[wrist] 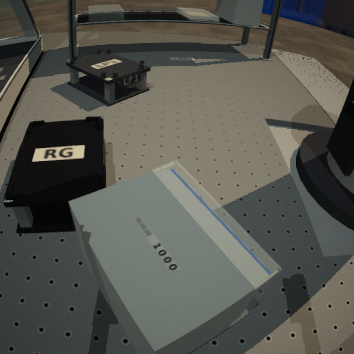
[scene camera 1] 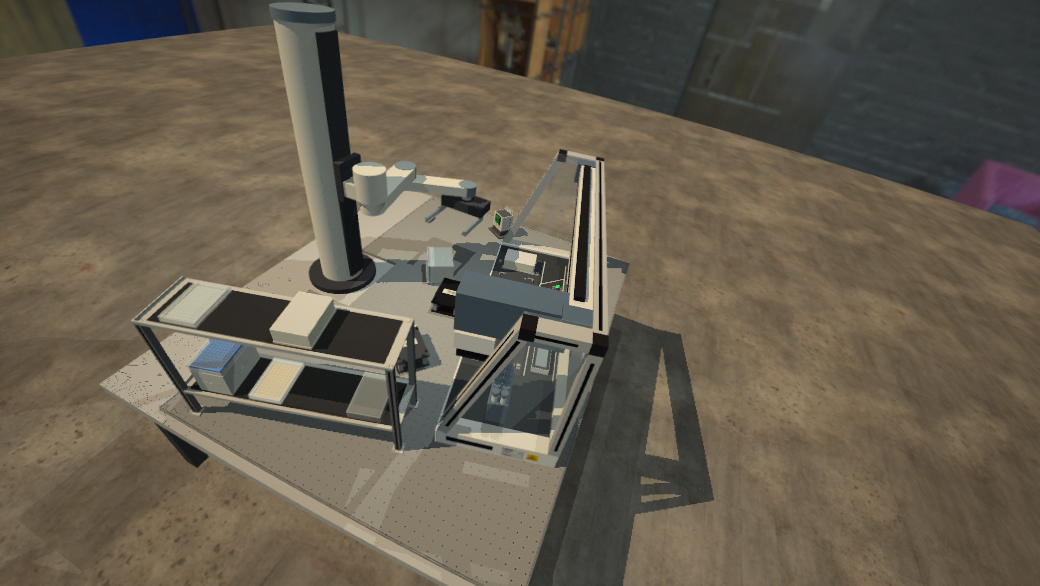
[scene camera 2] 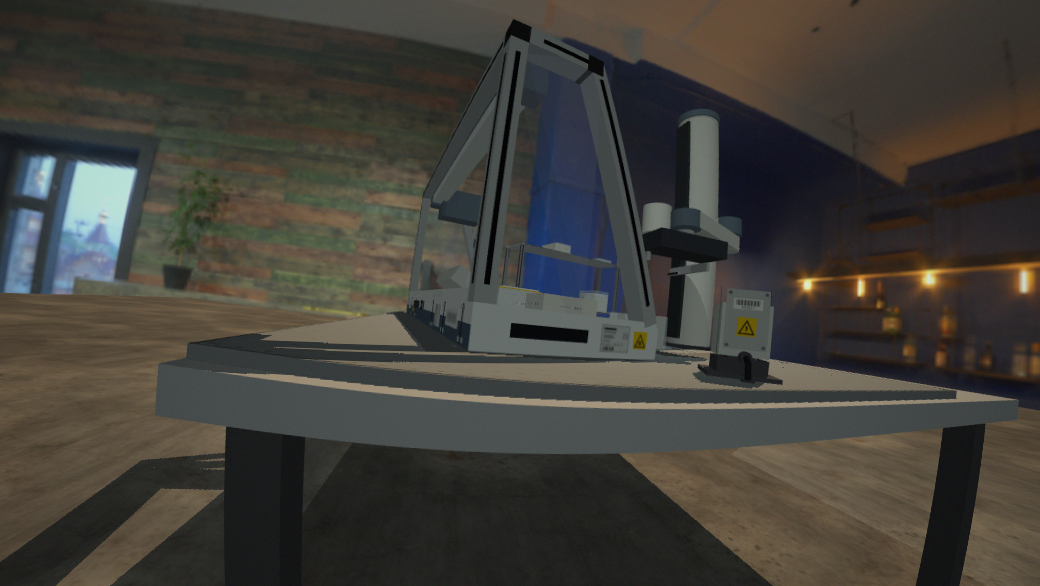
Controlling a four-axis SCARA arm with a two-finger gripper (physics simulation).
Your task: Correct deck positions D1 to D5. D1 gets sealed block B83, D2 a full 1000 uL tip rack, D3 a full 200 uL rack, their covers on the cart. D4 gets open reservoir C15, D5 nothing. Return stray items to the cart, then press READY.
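Observation:
A pale grey-blue box marked 1000 [scene camera 1: 440, 265] [wrist: 130, 260], with a blue line along one edge, stands on the table beside the black RG stand [scene camera 1: 445, 295] [wrist: 64, 175]. My gripper [scene camera 1: 447, 225] [scene camera 2: 682, 270] is open and empty, above the table on the box's far side in scene camera 1. Its fingers do not show in the wrist view. A white block [scene camera 1: 521, 260] sits on the deck's far part. The cart [scene camera 1: 393, 407] bears a pale plate [scene camera 1: 195, 304] and white box [scene camera 1: 303, 320] above, and a blue-topped rack [scene camera 1: 216, 360], a yellowish rack [scene camera 1: 276, 379] and a translucent box [scene camera 1: 368, 395] below. Deck labels are unreadable.
The deck machine's slanted frame [scene camera 1: 600, 240] [scene camera 2: 502, 174] and grey carriage [scene camera 1: 502, 302] rise beside the stands. The LP1 stand [scene camera 1: 414, 355] [wrist: 107, 70] stands near the cart. A small device [scene camera 1: 502, 220] [scene camera 2: 743, 327] with a green face stands near the table's far edge. The arm's column [scene camera 1: 312, 160] [scene camera 2: 702, 167] is nearby.

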